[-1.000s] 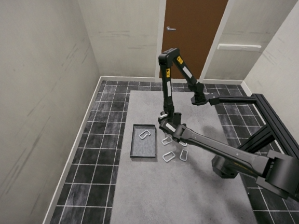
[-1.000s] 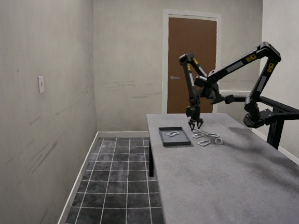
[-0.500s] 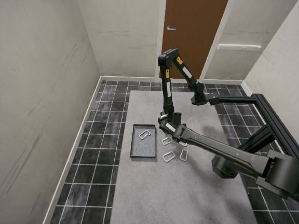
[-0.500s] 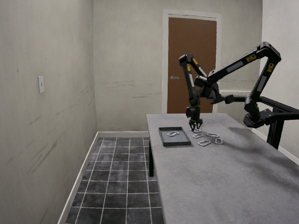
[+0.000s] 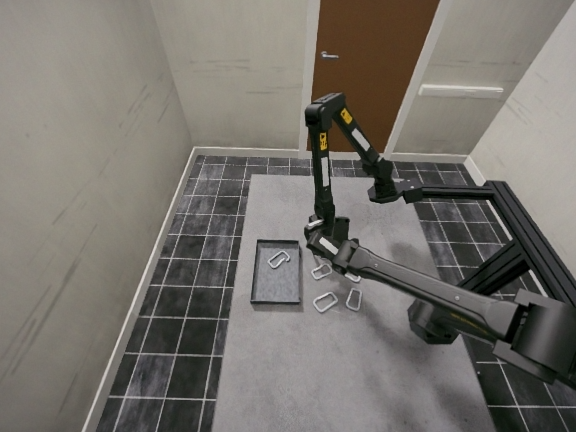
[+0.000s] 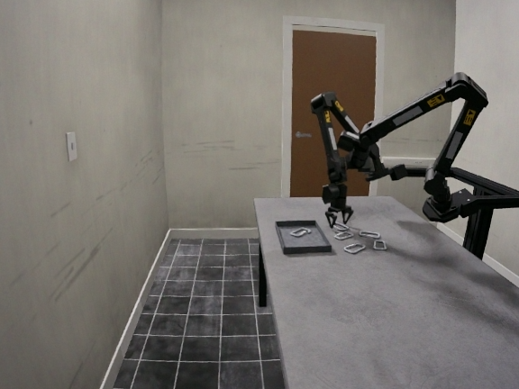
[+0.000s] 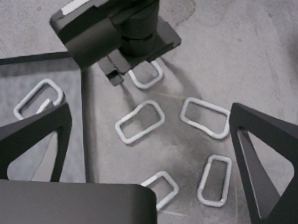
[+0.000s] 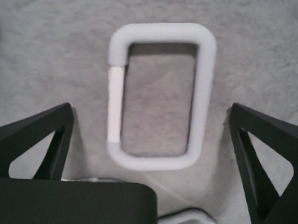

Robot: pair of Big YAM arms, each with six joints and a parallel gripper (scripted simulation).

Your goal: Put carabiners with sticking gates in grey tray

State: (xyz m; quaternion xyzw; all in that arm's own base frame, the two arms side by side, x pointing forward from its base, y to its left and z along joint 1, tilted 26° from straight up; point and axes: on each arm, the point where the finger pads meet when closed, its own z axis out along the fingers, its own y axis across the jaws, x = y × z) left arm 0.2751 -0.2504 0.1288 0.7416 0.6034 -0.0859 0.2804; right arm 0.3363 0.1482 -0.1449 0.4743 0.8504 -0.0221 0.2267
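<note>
My right hand is 22 cm short of the grey tray, 10 cm to the right of it and 1 cm above it.
</note>
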